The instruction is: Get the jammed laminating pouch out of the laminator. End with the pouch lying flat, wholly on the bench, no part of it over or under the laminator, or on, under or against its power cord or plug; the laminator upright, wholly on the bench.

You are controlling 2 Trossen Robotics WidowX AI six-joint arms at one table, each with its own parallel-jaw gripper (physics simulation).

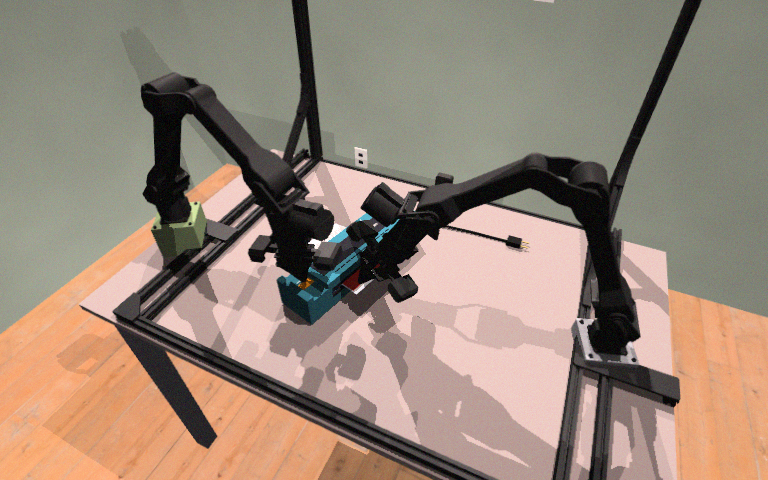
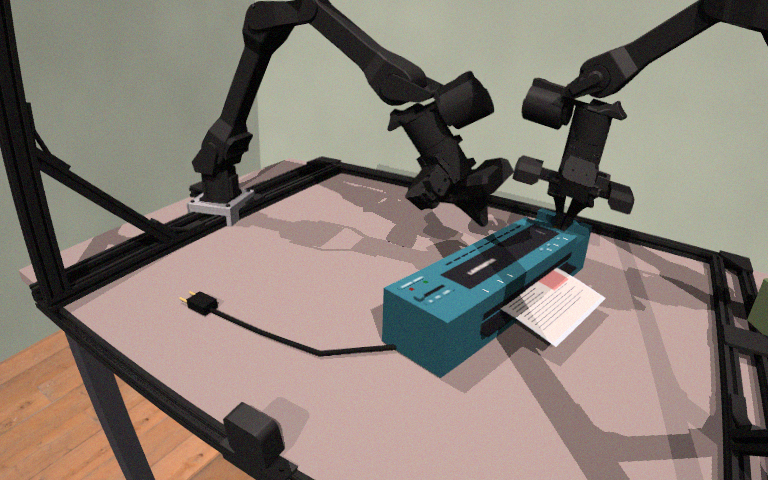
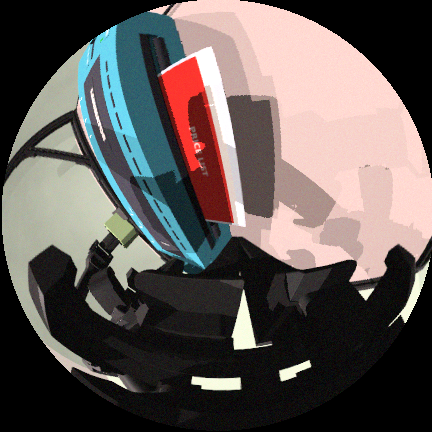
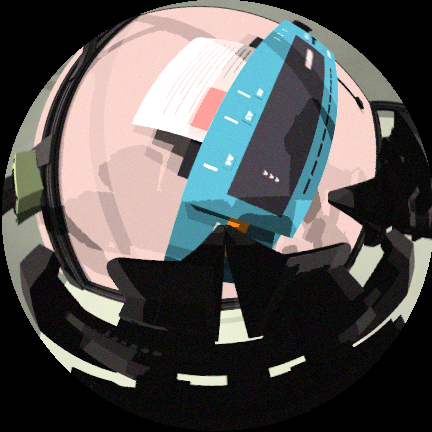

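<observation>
The teal laminator (image 2: 487,290) stands upright on the bench. The pouch is stuck through it. Its white printed end (image 2: 554,305) sticks out of the near slot and lies on the bench. Its red "PRICE LIST" end (image 3: 201,141) sticks out of the other slot. My right gripper (image 2: 565,221) is shut and empty, its tips touching the orange lever (image 4: 238,225) at the laminator's far end. My left gripper (image 2: 482,216) is shut and empty, hanging just above the bench behind the laminator, near the red end (image 1: 354,281) of the pouch.
The black power cord (image 2: 287,343) runs from the laminator's end to the plug (image 2: 201,302) on the bench. Black frame rails edge the bench. A black block (image 2: 254,433) sits on the front rail. A green block (image 1: 179,233) is at the right arm's base.
</observation>
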